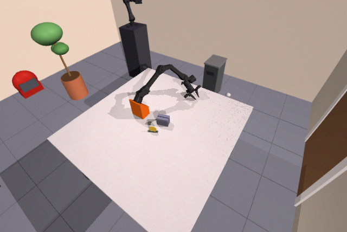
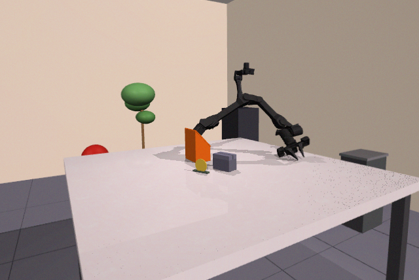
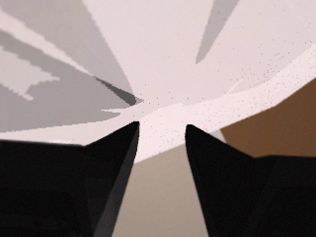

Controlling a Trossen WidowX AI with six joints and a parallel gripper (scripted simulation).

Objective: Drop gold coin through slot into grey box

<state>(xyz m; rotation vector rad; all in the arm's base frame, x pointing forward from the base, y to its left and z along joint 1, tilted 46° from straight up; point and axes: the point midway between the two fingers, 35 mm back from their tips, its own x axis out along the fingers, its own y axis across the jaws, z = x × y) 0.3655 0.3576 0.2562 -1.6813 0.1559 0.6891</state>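
Now: gripper tip 540 mm to the left of the gold coin, 150 mm past it and 10 mm below it.
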